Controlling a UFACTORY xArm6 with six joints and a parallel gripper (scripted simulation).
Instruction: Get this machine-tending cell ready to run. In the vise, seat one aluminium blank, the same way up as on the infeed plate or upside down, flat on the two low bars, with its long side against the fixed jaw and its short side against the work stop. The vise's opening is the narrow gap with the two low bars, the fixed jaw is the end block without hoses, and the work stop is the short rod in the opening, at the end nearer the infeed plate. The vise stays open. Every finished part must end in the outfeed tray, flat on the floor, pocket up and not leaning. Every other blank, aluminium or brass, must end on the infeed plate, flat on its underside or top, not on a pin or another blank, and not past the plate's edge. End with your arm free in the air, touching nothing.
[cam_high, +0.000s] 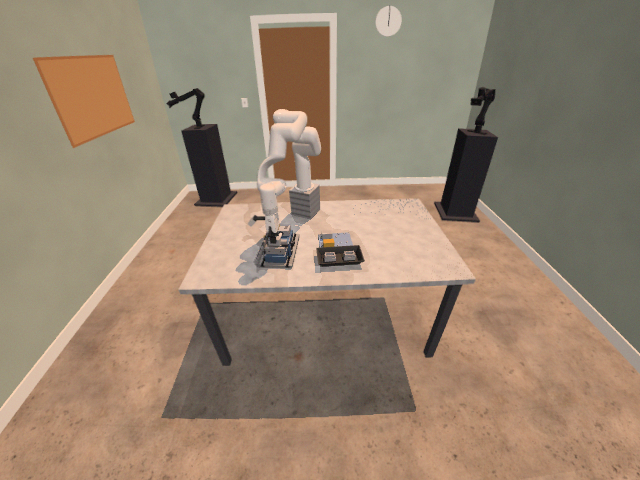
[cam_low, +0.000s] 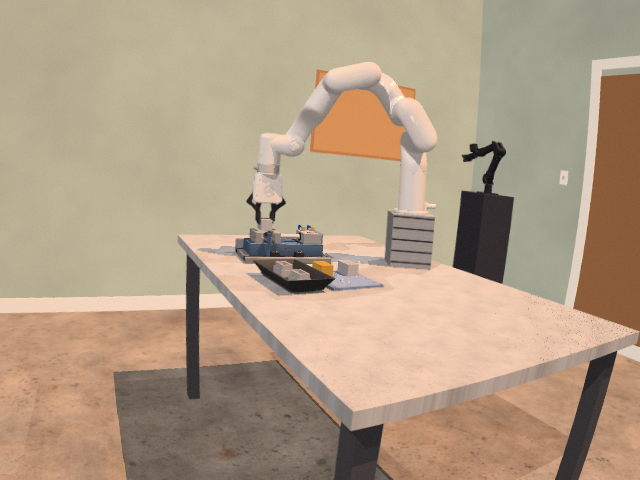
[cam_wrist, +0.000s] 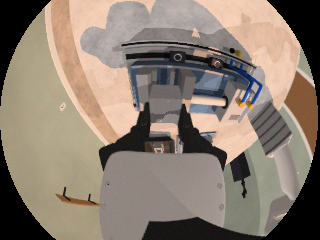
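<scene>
Right now my hand is 7 cm past the blue vise and 10 cm above it. Also, from my hand: brass blank (13 cm behind, 27 cm to the left, 11 cm below).
</scene>
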